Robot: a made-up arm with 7 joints. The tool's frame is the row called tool. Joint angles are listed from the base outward.
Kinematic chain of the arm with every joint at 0, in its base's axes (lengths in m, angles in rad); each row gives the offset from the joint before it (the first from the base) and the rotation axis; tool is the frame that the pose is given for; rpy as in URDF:
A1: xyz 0 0 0.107 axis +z
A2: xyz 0 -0.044 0.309 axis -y
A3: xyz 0 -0.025 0.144 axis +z
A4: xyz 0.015 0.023 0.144 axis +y
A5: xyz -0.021 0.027 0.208 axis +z
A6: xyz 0 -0.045 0.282 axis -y
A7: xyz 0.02 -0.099 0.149 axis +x
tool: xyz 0 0 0 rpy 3.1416 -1.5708 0
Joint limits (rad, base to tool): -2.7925..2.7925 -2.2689..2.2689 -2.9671..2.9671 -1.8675..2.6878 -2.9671..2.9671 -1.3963..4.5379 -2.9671..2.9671
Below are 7 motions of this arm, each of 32 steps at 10 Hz.
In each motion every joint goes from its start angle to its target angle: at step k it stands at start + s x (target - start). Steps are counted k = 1, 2, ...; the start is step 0. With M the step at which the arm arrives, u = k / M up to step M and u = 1 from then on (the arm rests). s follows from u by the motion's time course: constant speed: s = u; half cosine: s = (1 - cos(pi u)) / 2; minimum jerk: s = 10 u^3 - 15 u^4 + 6 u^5.
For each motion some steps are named. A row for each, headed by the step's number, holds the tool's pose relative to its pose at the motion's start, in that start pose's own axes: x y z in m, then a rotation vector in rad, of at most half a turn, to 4 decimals.
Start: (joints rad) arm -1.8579 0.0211 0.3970 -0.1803 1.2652 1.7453 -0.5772
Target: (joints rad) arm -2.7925 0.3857 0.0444 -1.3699 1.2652 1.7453 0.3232
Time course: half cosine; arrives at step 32
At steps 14, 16, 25, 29, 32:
14: 0.1480 -0.3974 -0.0475 0.6988 0.1887 0.0214
16: 0.1413 -0.4937 -0.0998 0.8888 0.1583 0.0362
25: -0.0038 -0.7410 -0.4200 1.5934 -0.2770 0.1148
29: -0.0503 -0.7565 -0.5110 1.7291 -0.4529 0.1355
32: -0.0610 -0.7575 -0.5325 1.7581 -0.4979 0.1403

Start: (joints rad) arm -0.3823 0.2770 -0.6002 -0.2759 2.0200 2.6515 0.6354
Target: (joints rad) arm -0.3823 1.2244 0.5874 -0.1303 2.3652 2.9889 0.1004
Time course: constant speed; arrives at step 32
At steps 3, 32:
3: -0.0421 -0.0331 0.0030 -0.0196 0.0987 0.0872
32: -0.3266 -0.5817 -0.1424 -0.9399 0.2832 0.7638

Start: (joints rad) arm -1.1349 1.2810 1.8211 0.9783 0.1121 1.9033 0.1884
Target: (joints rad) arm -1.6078 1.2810 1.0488 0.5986 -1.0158 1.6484 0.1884
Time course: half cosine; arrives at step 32
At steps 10, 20, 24, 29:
10: 0.0279 0.0224 0.0287 -0.0708 -0.0615 -0.3916
20: -0.0094 0.0269 0.0966 -0.2139 -0.3161 -1.2583
24: -0.0555 0.0329 0.1189 -0.2511 -0.4287 -1.5678
29: -0.1004 0.0441 0.1327 -0.2718 -0.5185 -1.8096

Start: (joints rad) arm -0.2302 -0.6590 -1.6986 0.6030 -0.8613 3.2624 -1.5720
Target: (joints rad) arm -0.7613 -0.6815 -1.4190 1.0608 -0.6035 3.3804 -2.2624
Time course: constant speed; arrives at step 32
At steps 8, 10, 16, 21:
8: 0.0655 -0.0144 -0.0785 0.1141 -0.0369 -0.0411
10: 0.0814 -0.0148 -0.0991 0.1461 -0.0436 -0.0537
16: 0.1273 -0.0083 -0.1620 0.2496 -0.0563 -0.0970
21: 0.1628 0.0061 -0.2149 0.3435 -0.0570 -0.1392

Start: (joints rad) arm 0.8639 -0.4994 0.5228 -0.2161 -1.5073 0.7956 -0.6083
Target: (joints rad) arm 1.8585 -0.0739 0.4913 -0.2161 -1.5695 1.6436 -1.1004
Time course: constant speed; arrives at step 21
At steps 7, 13, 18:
7: -0.0287 0.0807 -0.1005 -0.1475 0.4027 0.1135
13: -0.1142 0.1312 -0.1426 -0.3419 0.6382 0.2713
18: -0.2079 0.1432 -0.1413 -0.5296 0.7374 0.4358

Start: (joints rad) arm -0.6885 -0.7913 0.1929 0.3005 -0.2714 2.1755 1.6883
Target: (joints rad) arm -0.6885 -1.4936 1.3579 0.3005 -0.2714 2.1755 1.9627
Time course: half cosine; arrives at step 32
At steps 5, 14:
5: 0.0035 0.0334 -0.0105 -0.0330 0.0253 0.0849
14: 0.0142 0.2174 -0.1013 -0.2071 0.2358 0.5575

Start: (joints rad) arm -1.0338 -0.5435 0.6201 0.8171 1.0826 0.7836 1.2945
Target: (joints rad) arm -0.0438 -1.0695 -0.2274 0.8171 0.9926 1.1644 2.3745
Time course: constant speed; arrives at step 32
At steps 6, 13, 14, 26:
6: 0.0788 0.0493 0.0529 -0.0339 0.1092 0.2424
13: 0.1515 0.1232 0.1152 -0.0680 0.2609 0.4719
14: 0.1599 0.1348 0.1239 -0.0717 0.2840 0.4993
26: 0.2220 0.2825 0.2197 -0.0829 0.5576 0.7155

